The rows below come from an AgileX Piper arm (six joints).
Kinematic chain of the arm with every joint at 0, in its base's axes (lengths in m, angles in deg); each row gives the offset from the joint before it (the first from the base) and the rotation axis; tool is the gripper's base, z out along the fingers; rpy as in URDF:
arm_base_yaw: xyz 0 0 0.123 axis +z
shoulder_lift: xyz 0 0 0 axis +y
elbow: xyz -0.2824 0 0.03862 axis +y
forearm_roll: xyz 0.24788 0 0.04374 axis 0.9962 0 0.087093
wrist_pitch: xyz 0 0 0 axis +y
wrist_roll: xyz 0.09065 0 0.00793 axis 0.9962 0 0.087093
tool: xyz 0 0 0 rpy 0 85.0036 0
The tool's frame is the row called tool.
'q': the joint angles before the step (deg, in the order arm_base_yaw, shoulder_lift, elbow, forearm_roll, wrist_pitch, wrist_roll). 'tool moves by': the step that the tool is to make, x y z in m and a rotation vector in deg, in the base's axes. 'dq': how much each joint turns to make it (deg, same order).
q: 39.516 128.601 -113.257 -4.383 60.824 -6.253
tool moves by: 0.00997 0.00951 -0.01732 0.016 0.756 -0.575
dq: 0.066 4.469 -4.399 0.323 0.542 0.574
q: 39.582 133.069 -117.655 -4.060 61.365 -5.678
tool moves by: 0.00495 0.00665 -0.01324 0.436 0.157 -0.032
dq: 0.159 2.658 -2.009 0.375 -0.797 0.184
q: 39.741 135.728 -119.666 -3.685 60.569 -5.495
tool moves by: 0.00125 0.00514 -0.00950 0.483 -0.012 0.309
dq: 0.291 1.439 -0.564 0.362 -1.198 -0.020
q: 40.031 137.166 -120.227 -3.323 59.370 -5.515
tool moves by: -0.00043 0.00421 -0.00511 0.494 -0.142 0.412
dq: 0.338 0.713 -0.164 0.311 -0.982 -0.092
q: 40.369 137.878 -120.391 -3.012 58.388 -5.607
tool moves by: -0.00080 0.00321 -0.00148 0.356 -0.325 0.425
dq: 0.313 0.288 -0.163 0.090 -0.609 -0.108
